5 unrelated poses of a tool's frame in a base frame.
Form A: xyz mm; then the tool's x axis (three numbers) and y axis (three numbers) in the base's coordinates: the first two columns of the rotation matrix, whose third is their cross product.
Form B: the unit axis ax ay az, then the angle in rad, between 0 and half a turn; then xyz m. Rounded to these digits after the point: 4 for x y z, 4 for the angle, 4 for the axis.
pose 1, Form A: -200.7, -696.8, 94.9, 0.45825, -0.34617, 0.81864, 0.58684, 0.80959, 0.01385
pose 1, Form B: -0.2537, -0.8192, -0.5143, 1.1363, -0.2007, -0.6968, 0.0949
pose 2, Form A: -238.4, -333.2, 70.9, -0.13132, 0.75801, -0.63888, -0.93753, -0.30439, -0.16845
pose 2, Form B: -0.3966, 0.1686, 0.9024, 1.9204, -0.2384, -0.3332, 0.0709
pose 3, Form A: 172.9, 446.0, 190.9, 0.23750, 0.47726, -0.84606, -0.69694, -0.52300, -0.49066
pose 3, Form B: -0.7102, 0.1005, 0.6968, 2.1395, 0.1729, 0.4460, 0.1909
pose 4, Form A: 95.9, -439.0, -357.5, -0.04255, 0.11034, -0.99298, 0.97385, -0.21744, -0.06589
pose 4, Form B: 0.6157, 0.5244, -0.5882, 2.3173, 0.0959, -0.4390, -0.3575
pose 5, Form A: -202.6, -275.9, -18.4, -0.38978, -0.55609, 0.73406, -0.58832, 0.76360, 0.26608
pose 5, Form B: 0.3808, -0.9244, 0.0207, 2.2465, -0.2026, -0.2759, -0.0184
